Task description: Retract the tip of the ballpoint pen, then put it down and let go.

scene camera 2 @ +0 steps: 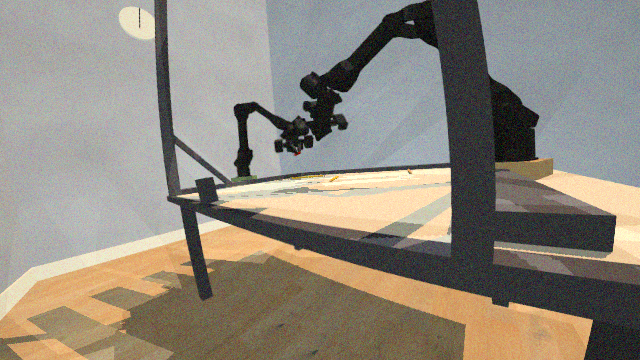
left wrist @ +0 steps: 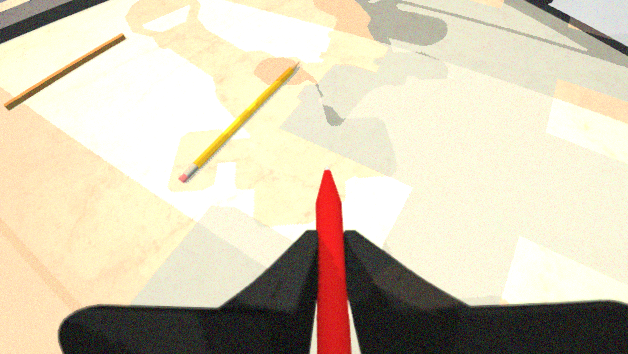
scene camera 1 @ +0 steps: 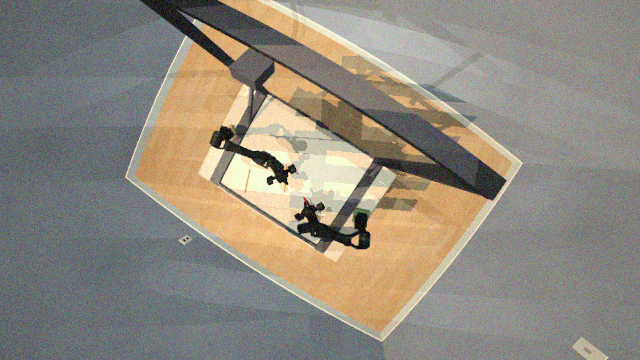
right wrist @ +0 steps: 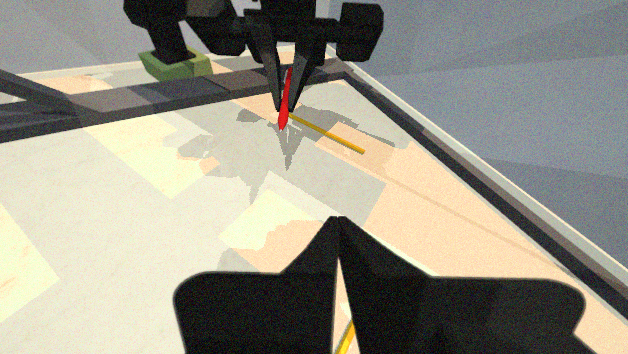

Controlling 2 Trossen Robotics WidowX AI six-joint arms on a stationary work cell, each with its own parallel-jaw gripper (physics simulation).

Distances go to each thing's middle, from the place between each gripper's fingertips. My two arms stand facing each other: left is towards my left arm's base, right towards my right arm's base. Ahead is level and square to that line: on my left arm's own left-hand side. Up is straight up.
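Red ballpoint pen (left wrist: 333, 322), from my right hand: 50 mm ahead, 170 mm to the left, 30 mm below. Orange stick (left wrist: 57, 75), from my right hand: 180 mm ahead, 280 mm to the right, 150 mm below.
Red ballpoint pen, from my left hand: 20 mm ahead, 30 mm to the left. Orange stick, from my left hand: 140 mm ahead, 430 mm to the right, 120 mm below.
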